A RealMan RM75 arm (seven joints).
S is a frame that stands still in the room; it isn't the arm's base.
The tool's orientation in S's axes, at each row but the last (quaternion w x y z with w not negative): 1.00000, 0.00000, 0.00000, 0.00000; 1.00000, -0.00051, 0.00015, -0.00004; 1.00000, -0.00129, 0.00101, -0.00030; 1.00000, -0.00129, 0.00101, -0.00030; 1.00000, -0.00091, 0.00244, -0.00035; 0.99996, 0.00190, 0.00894, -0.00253; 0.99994, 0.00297, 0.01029, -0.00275; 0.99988, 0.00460, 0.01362, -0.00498; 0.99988, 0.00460, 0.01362, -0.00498; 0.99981, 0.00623, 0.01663, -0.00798
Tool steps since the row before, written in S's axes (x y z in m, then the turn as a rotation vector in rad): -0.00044, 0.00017, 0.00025, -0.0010, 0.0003, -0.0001; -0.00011, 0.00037, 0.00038, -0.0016, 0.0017, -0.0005; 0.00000, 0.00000, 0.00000, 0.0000, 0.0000, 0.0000; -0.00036, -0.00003, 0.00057, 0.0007, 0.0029, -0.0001; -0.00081, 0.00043, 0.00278, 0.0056, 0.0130, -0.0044; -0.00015, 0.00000, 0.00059, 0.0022, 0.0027, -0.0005; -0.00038, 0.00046, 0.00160, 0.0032, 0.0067, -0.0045; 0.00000, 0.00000, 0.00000, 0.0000, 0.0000, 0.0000; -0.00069, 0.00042, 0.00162, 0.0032, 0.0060, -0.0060; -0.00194, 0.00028, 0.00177, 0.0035, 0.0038, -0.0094
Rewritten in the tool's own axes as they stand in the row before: -0.00044, 0.00017, 0.00025, -0.0010, 0.0003, -0.0001; -0.00011, 0.00037, 0.00038, -0.0016, 0.0017, -0.0005; 0.00000, 0.00000, 0.00000, 0.0000, 0.0000, 0.0000; -0.00036, -0.00003, 0.00057, 0.0007, 0.0029, -0.0001; -0.00082, 0.00042, 0.00278, 0.0056, 0.0130, -0.0043; -0.00016, 0.00000, 0.00059, 0.0022, 0.0027, -0.0005; -0.00042, 0.00047, 0.00159, 0.0033, 0.0067, -0.0045; 0.00000, 0.00000, 0.00000, 0.0000, 0.0000, 0.0000; -0.00074, 0.00043, 0.00160, 0.0033, 0.0060, -0.0060; -0.00200, 0.00027, 0.00170, 0.0038, 0.0037, -0.0093
